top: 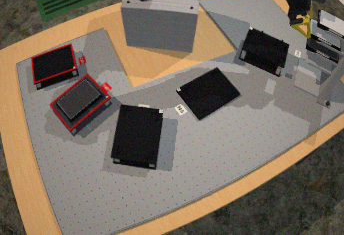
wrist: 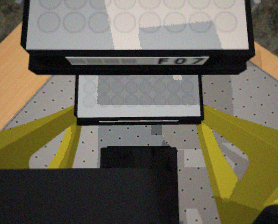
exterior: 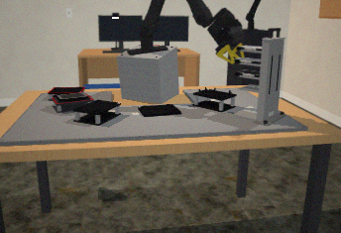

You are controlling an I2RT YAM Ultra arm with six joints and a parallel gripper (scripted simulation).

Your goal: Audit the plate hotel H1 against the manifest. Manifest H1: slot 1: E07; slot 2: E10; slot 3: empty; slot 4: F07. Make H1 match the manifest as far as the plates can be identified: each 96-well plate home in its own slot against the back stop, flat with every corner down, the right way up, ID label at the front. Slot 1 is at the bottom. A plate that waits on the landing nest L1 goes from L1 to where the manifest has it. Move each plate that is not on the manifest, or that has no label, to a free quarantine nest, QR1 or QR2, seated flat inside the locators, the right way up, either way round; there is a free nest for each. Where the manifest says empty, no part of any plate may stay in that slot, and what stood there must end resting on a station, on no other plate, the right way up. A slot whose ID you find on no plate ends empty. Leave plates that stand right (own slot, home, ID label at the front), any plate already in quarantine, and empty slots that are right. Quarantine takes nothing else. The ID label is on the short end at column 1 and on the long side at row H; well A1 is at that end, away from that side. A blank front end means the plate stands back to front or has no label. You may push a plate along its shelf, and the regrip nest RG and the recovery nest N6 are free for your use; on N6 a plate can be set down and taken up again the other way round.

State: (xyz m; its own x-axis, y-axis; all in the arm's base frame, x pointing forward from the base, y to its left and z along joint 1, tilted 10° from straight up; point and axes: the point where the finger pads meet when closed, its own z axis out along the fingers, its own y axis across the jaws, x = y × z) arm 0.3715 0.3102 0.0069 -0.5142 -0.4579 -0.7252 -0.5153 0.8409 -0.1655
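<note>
My gripper is now 50 mm short of the pale grey 96-well plate and 30 mm to the right of it. The rest, counted from my hand: H1 tag: 30 mm behind, 100 mm to the left, 220 mm below; black regrip nest RG: 90 mm behind, 60 mm to the right, 170 mm below; plate hotel H1: 130 mm ahead, 80 mm to the left, 60 mm below.
</note>
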